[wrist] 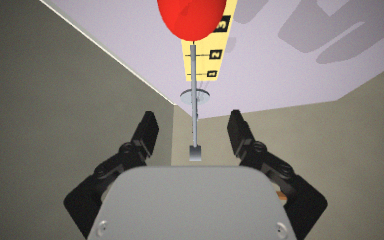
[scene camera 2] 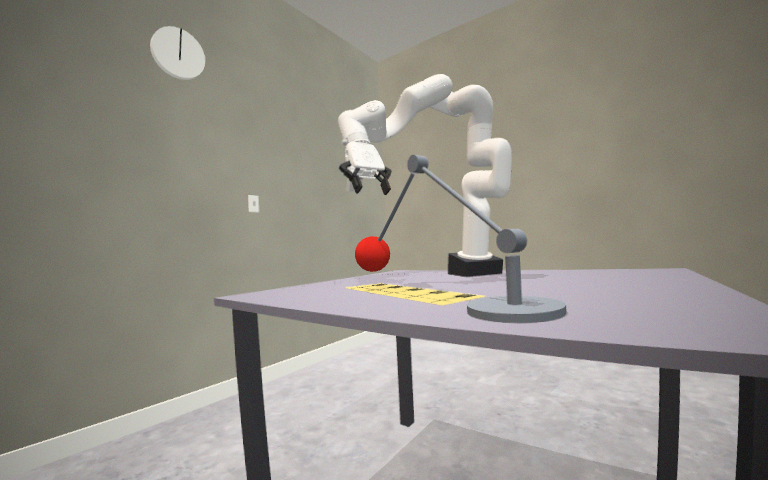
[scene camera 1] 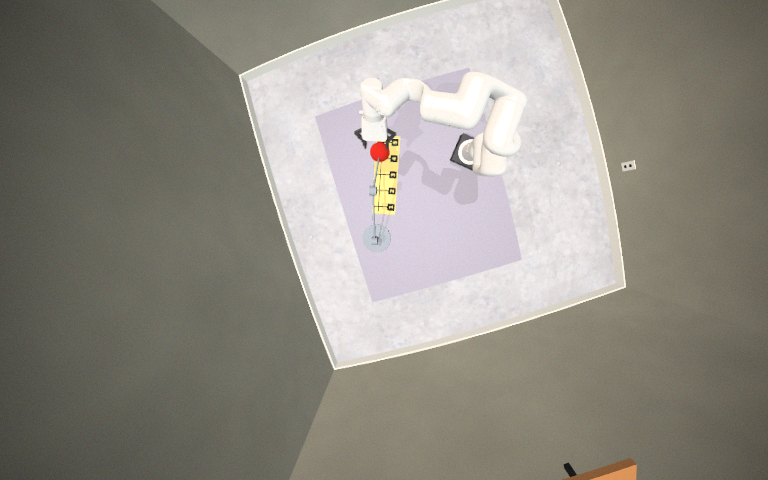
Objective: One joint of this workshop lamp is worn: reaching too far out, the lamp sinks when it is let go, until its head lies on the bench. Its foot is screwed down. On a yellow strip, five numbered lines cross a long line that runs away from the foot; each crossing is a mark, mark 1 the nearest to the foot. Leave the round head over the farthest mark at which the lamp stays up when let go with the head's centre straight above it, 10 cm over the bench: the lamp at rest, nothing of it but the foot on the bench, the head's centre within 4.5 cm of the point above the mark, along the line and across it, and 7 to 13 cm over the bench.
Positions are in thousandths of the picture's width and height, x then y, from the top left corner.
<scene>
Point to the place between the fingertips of the gripper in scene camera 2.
At 486,399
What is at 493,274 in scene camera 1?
The gripper.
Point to a yellow strip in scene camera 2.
545,614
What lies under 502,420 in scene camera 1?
A yellow strip.
</scene>
